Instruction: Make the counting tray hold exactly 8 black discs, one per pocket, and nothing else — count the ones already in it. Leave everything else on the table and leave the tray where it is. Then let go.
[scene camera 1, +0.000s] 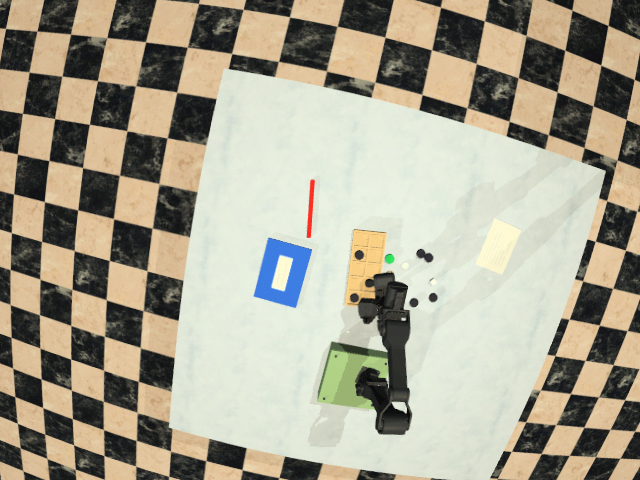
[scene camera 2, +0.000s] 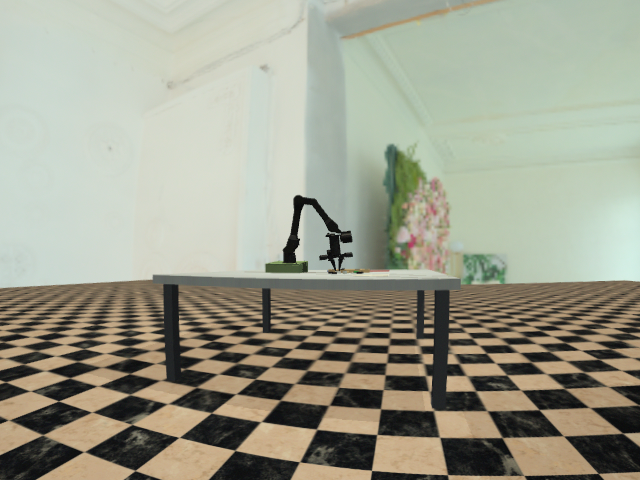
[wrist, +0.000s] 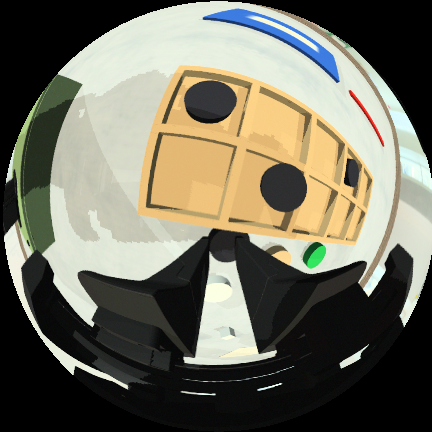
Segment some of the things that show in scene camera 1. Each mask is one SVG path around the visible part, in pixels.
The gripper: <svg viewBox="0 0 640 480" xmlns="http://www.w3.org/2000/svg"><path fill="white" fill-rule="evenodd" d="M393 272L373 275L375 299L361 298L358 303L358 314L360 319L363 319L364 324L371 323L375 316L379 319L380 311L385 307L384 299L388 282L395 281Z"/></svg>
A tan counting tray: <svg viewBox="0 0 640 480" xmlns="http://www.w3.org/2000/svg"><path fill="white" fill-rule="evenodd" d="M386 232L354 229L345 306L358 307L361 298L375 299L374 286L367 288L365 280L373 279L374 274L382 273ZM353 293L359 295L359 301L356 303L350 301L350 295ZM357 250L362 250L364 252L363 259L357 260L355 258L355 252Z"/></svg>
